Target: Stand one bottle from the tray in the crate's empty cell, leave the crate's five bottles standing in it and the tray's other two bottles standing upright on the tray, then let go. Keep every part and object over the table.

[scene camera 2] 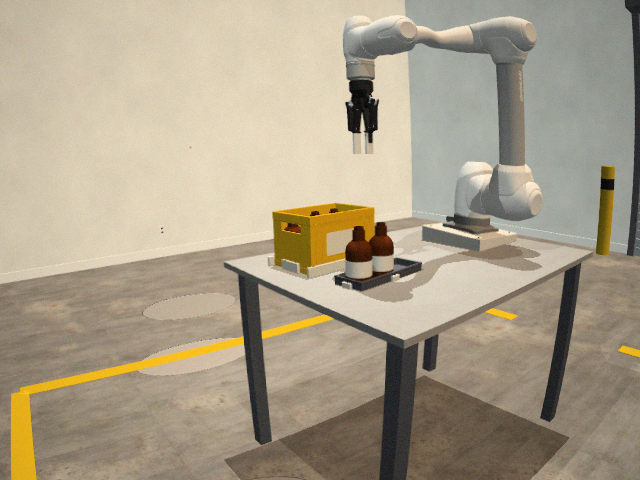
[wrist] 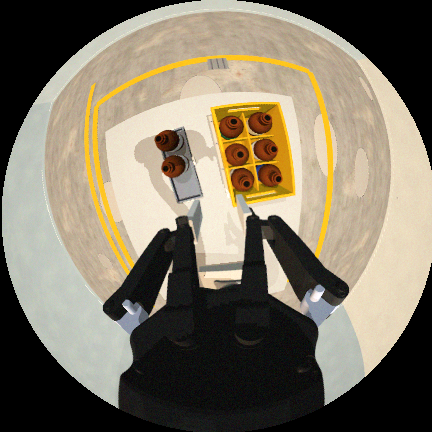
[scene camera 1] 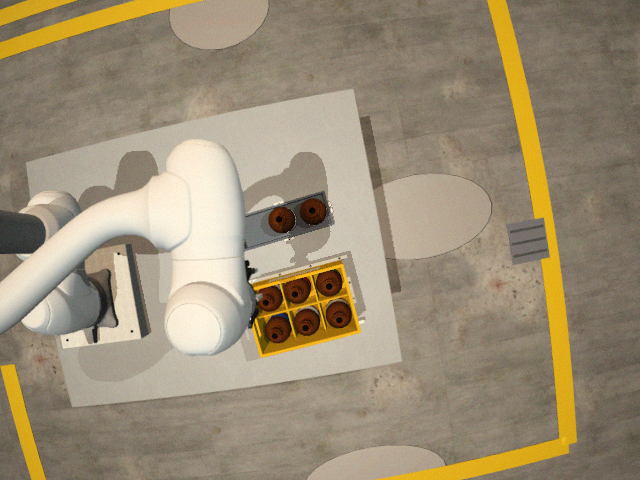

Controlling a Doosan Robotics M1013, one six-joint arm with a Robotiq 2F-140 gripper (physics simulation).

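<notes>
The yellow crate (scene camera 1: 310, 343) (scene camera 2: 292, 248) (wrist: 286, 172) stands upright on the table, with a brown bottle in each of its cells, two rows of three, all upright. The grey tray (scene camera 1: 256, 230) (scene camera 2: 408, 268) (wrist: 189, 188) lies beside the crate. Two brown bottles with white labels stand upright on it: one bottle (scene camera 1: 312, 211) (scene camera 2: 358, 253) (wrist: 166, 141) at its end and the other bottle (scene camera 1: 281, 219) (scene camera 2: 382, 248) (wrist: 173, 166) beside it. My gripper (scene camera 2: 362, 150) (wrist: 218, 205) is open and empty, high above the table; in scene camera 1 the arm hides most of it.
The arm (scene camera 1: 206, 217) (scene camera 2: 509, 113) reaches over the table (scene camera 1: 206, 382) (scene camera 2: 465, 289) from its base plate (scene camera 1: 135, 310) (scene camera 2: 467, 238). Pale locating strips (scene camera 2: 336, 269) stand around the crate's foot, and small pale blocks (scene camera 2: 346, 285) stand by the tray. A yellow post (scene camera 2: 604, 217) stands beyond the table.
</notes>
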